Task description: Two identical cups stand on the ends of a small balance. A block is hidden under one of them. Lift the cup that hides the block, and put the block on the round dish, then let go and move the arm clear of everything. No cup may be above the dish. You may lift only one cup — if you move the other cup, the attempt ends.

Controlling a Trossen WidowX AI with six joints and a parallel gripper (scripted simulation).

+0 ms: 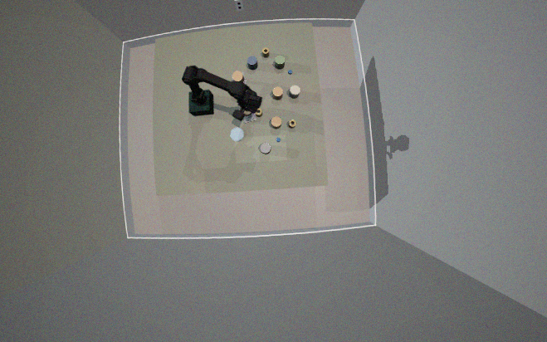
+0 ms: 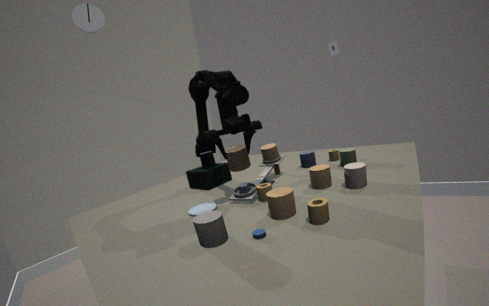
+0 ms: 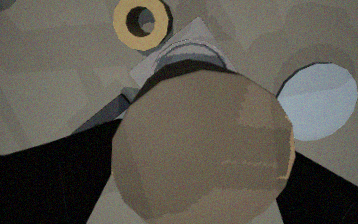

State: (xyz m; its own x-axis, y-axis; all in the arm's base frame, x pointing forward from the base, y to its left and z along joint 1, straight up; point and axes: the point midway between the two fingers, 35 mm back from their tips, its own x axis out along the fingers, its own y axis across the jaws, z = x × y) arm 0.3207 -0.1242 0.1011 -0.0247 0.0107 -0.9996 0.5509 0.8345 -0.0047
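The grey block lies 11 cm below my gripper tip. From my gripper tip the other things lie so: balance 13 cm to the left, 11 cm below, 3 cm behind; pale blue round dish 15 cm below, 12 cm to the right, 10 cm behind; grey cylinder 25 cm to the right, 12 cm below, 9 cm ahead.
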